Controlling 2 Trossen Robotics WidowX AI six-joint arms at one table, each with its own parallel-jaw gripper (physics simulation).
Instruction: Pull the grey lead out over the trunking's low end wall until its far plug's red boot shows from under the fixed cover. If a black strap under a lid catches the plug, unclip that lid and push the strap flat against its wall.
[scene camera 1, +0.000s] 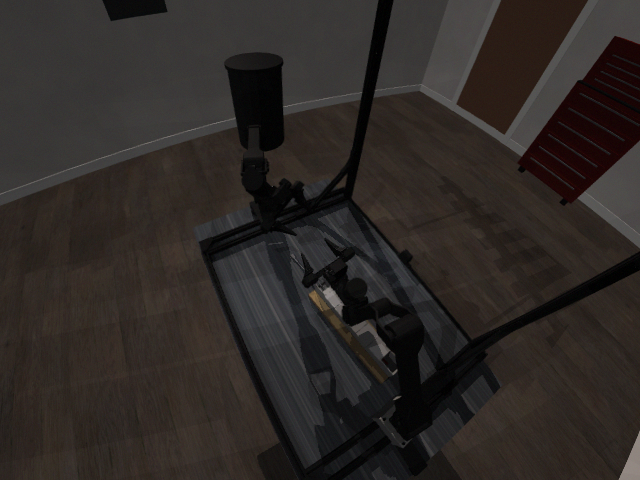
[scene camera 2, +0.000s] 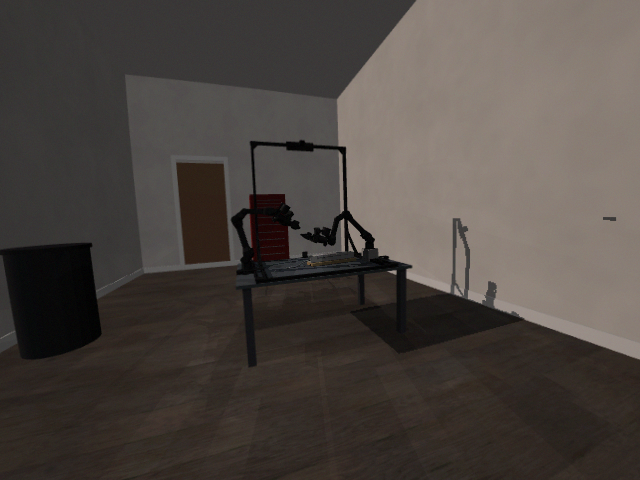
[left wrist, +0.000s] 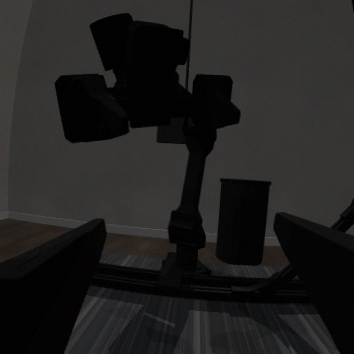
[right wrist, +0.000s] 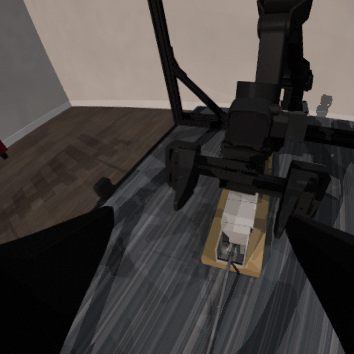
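Pixels of known places: left gripper, between the fingertips: (scene camera 1: 313, 245) (scene camera 2: 302, 235) (left wrist: 190, 224) (right wrist: 223, 219); right gripper, between the fingertips: (scene camera 1: 304, 223) (left wrist: 188, 120) (right wrist: 202, 219); left arm's base, origin of its link: (scene camera 1: 403, 421) (scene camera 2: 369, 248) (right wrist: 291, 105); right arm's base, origin of its link: (scene camera 1: 265, 208) (scene camera 2: 247, 269) (left wrist: 185, 264).
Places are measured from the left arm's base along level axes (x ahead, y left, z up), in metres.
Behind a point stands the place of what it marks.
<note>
The white trunking (scene camera 1: 333, 300) @[y -0.078, x 0.421, z -0.022 m] (right wrist: 239, 212) @[y -0.089, x 0.428, z -0.022 m] lies on a wooden board (scene camera 1: 337, 324) @[y -0.050, x 0.354, z -0.075 m] (scene camera 2: 330, 262) @[y -0.037, x 0.353, z -0.085 m] (right wrist: 212, 241) @[y -0.132, x 0.472, z -0.075 m]. In the right wrist view, the thin grey lead (right wrist: 219, 300) @[y -0.089, x 0.576, z -0.072 m] leaves the trunking's near open end, passes over its low end wall and runs down the picture across the table. My left gripper (scene camera 1: 315, 246) @[y -0.084, x 0.563, z 0.144 m] (right wrist: 223, 219) @[y -0.084, x 0.563, z 0.144 m] is open and empty, above and around that end. My right gripper (scene camera 1: 302, 222) @[y -0.082, x 0.608, z 0.209 m] (right wrist: 202, 219) @[y -0.082, x 0.608, z 0.209 m] is open and empty, raised off the table and facing the left one. The left arm hides part of the trunking. Lids, strap and red boot cannot be made out.
A black frame (scene camera 2: 253, 173) @[y -0.489, x 0.835, z 0.671 m] stands on the table (scene camera 1: 248, 304) @[y 0.171, x 0.612, z -0.099 m], with rails along its edges. In scene camera 2 a small grey block (scene camera 2: 370, 253) @[y 0.050, x 0.030, z -0.033 m] is at the table's right end. A black bin (scene camera 1: 256, 103) (scene camera 2: 54, 302) and a red cabinet (scene camera 1: 584, 124) stand off the table.
</note>
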